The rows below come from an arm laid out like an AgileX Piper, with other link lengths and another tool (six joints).
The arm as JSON. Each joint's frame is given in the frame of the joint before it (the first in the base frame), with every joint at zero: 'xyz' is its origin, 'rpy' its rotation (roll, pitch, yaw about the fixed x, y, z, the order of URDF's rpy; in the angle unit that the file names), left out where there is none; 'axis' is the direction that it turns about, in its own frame. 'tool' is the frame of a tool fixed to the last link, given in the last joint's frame.
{
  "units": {
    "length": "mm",
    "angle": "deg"
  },
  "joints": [
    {
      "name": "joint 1",
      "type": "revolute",
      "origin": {
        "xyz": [
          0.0,
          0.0,
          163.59
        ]
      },
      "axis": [
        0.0,
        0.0,
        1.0
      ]
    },
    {
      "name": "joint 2",
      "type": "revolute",
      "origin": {
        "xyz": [
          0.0,
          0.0,
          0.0
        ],
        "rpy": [
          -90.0,
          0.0,
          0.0
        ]
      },
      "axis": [
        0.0,
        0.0,
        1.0
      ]
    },
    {
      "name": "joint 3",
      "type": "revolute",
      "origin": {
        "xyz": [
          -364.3,
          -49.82,
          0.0
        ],
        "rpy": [
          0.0,
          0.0,
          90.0
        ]
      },
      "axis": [
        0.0,
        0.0,
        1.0
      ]
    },
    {
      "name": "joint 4",
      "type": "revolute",
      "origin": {
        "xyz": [
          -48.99,
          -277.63,
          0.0
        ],
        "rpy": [
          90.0,
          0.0,
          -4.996
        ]
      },
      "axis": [
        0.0,
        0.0,
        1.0
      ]
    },
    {
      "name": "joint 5",
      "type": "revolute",
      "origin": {
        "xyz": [
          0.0,
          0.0,
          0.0
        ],
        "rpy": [
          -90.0,
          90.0,
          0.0
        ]
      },
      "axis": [
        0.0,
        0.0,
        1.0
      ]
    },
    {
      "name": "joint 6",
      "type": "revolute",
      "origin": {
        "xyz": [
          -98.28,
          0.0,
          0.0
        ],
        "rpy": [
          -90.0,
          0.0,
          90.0
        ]
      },
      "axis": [
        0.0,
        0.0,
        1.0
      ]
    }
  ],
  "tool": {
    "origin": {
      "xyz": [
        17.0,
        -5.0,
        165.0
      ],
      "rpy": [
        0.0,
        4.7,
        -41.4
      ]
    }
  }
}
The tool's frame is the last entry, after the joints.
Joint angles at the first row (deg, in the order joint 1, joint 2, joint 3, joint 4, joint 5, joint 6):
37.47, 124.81, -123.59, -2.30, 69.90, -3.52
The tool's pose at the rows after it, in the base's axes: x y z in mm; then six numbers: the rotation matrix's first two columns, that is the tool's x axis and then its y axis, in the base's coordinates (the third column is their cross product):
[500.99 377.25 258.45 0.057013 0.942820 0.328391 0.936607 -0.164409 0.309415]
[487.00 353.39 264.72 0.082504 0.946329 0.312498 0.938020 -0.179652 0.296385]
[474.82 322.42 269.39 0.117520 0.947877 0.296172 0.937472 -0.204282 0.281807]
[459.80 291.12 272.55 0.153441 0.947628 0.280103 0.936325 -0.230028 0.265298]
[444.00 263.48 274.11 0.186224 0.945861 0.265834 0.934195 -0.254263 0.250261]
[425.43 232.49 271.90 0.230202 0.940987 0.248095 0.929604 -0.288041 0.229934]
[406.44 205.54 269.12 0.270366 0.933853 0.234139 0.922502 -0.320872 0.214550]
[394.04 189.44 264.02 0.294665 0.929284 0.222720 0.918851 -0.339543 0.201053]
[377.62 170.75 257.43 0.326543 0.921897 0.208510 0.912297 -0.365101 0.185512]
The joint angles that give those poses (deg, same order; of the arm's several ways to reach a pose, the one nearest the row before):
37.32, 120.53, -118.94, -2.30, 69.90, -3.46
36.44, 116.49, -113.57, -2.58, 69.90, -3.10
34.72, 112.29, -107.95, -2.69, 69.86, -3.04
32.91, 108.01, -102.22, -2.69, 69.86, -3.04
31.29, 104.11, -97.05, -2.69, 69.86, -2.99
29.31, 100.02, -91.25, -2.69, 69.81, -2.69
27.57, 96.15, -85.82, -2.76, 69.53, -2.22
26.42, 93.99, -82.32, -2.70, 69.25, -2.11
25.16, 91.32, -78.02, -2.75, 68.90, -1.63

